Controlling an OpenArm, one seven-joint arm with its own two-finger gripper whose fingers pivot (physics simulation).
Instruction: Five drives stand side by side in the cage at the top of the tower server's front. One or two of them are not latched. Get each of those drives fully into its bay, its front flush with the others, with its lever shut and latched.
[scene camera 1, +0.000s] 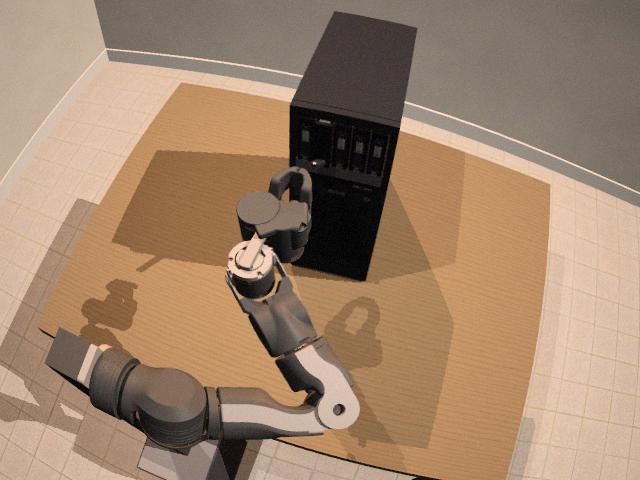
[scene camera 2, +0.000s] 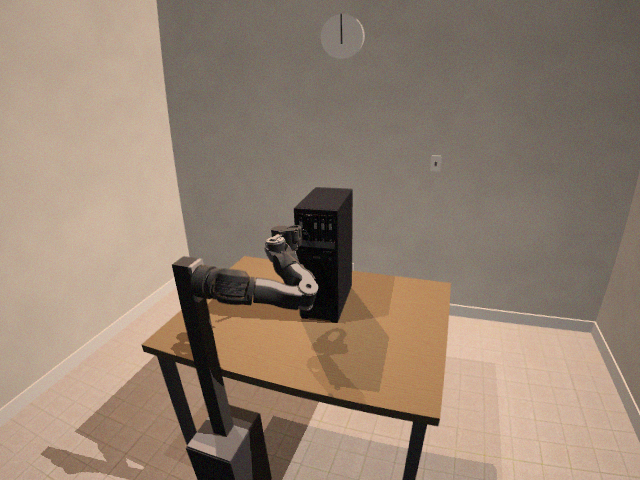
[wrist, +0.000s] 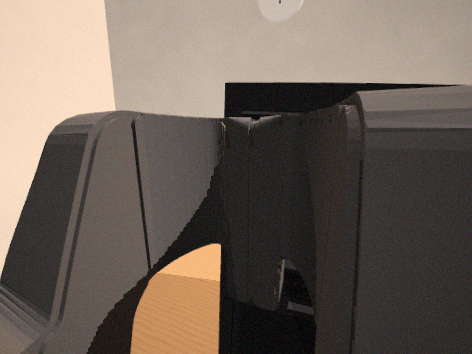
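The black tower server stands upright on the table. In scene camera 1, the far-left drive and the three right-hand drives look level with each other, their levers upright. The second drive from the left has its lever swung out and down, with a bright tip near the cage's lower edge. My gripper is shut and empty, its fingertips in front of the cage's lower left, close to that lever. In the wrist view the fingers hide most of the cage.
The wooden table carries the tower. The arm reaches in from the front left, its elbow over the table's front part. A grey wall stands behind the tower.
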